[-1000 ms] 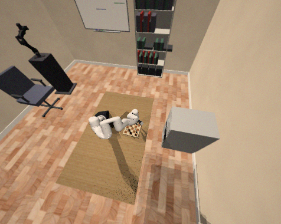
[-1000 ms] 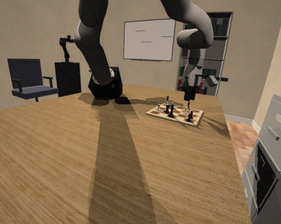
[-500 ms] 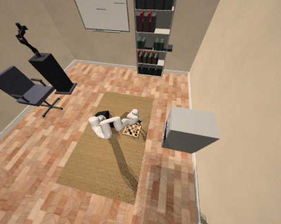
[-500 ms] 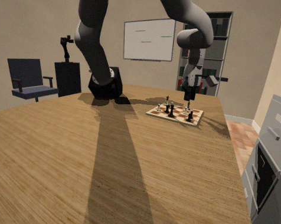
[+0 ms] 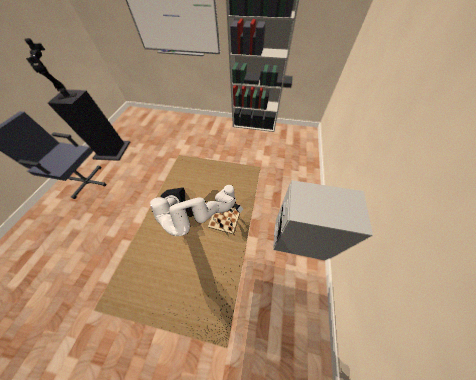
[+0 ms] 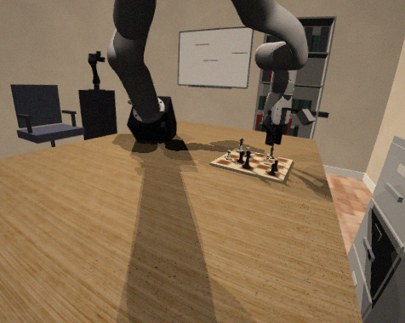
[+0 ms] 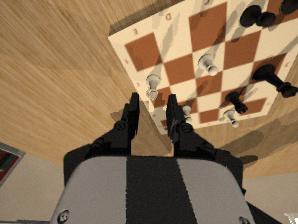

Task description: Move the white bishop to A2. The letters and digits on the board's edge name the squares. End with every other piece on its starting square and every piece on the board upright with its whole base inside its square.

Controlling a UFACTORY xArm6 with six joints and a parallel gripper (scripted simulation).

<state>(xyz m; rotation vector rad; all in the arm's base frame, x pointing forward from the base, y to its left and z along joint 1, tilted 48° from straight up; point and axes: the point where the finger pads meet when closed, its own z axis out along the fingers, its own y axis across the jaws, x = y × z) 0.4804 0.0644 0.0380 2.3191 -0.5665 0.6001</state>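
Right now the black piece is 7 cm behind my hand, 14 cm to the right of it and 4 cm below it. The rest, counted from my hand: white chess piece (11 cm behind, 2 cm to the left, 4 cm below); then chessboard (5 cm behind, 7 cm to the right, 7 cm below).
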